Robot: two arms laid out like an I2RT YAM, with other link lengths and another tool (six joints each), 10 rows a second.
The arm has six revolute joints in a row. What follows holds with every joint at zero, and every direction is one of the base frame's.
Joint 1 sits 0.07 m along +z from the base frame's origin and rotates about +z.
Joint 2 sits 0.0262 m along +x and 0.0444 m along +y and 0.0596 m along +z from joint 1 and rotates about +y.
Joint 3 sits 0.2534 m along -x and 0.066 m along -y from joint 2 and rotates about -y.
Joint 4 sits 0.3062 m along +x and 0.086 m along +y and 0.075 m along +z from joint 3 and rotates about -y.
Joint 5 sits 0.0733 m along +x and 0.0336 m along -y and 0.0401 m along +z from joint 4 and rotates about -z.
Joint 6 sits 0.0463 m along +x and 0.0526 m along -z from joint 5 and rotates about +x.
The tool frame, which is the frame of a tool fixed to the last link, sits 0.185 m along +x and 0.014 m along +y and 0.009 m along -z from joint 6; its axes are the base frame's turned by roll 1.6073, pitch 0.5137 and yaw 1.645 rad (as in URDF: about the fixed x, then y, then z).
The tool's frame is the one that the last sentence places.
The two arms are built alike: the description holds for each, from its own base.
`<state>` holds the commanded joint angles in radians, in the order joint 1, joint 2, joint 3, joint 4, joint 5, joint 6, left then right.
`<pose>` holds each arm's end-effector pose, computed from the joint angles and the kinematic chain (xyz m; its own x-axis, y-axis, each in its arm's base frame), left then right.
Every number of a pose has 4 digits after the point.
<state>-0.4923 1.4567 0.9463 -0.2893 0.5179 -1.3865 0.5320 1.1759 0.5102 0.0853 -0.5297 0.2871</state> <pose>0.3722 -0.3008 0.0833 -0.8474 0.1714 -0.5026 0.4709 0.6800 -0.5620 0.2869 0.3562 0.0738 -0.9096 0.4002 0.1115 0.2793 0.3905 0.8772</pose>
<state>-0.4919 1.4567 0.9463 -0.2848 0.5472 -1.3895 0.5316 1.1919 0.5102 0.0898 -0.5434 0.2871</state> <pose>0.3682 -0.3050 0.0867 -0.8483 0.1761 -0.4994 0.4784 0.6591 -0.5803 0.2842 0.3575 0.0693 -0.9124 0.3901 0.1243 0.2870 0.3930 0.8736</pose>
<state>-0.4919 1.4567 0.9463 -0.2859 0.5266 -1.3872 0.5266 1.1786 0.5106 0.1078 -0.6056 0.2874</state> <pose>0.3714 -0.3022 0.0846 -0.8467 0.1722 -0.5034 0.4742 0.6734 -0.5672 0.2771 0.3642 0.0833 -0.9308 0.3409 0.1316 0.2603 0.3658 0.8935</pose>
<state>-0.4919 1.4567 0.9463 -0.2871 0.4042 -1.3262 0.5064 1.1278 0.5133 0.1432 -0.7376 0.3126</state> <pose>0.3917 -0.2837 0.0743 -0.8114 0.1856 -0.5543 0.4834 0.7462 -0.4577 0.2638 0.3730 0.1223 -0.9589 0.2458 0.1416 0.2116 0.2874 0.9342</pose>
